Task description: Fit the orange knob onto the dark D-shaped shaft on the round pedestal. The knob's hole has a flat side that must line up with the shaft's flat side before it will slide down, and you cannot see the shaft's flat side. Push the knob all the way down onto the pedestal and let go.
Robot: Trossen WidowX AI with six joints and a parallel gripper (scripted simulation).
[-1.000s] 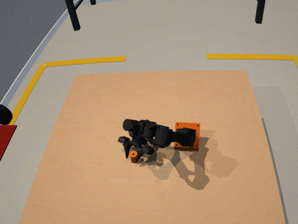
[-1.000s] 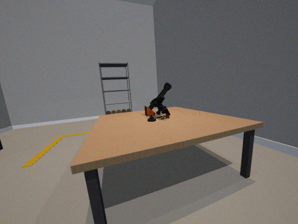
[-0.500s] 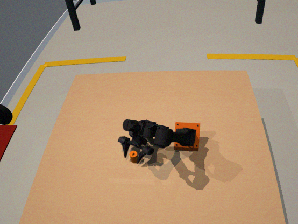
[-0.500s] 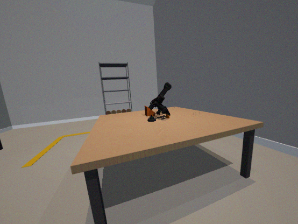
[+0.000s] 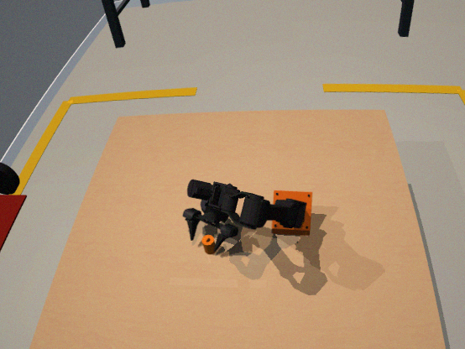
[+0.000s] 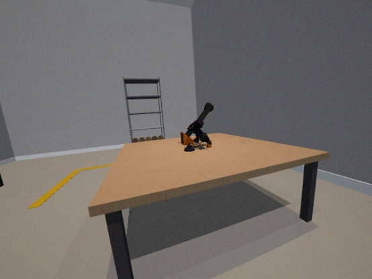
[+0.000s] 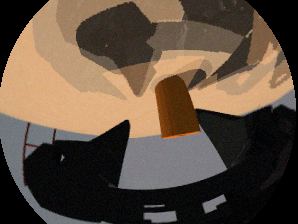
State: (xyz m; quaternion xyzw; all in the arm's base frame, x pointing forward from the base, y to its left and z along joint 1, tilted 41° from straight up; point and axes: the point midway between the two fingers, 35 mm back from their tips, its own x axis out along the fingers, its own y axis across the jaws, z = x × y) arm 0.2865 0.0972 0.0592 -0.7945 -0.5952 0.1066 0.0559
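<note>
My gripper tip is 20 mm past the orange knob and 10 mm to the left of it. The rest, counted from my gripper tip: pedestal 10 mm ahead, 190 mm to the right.
</note>
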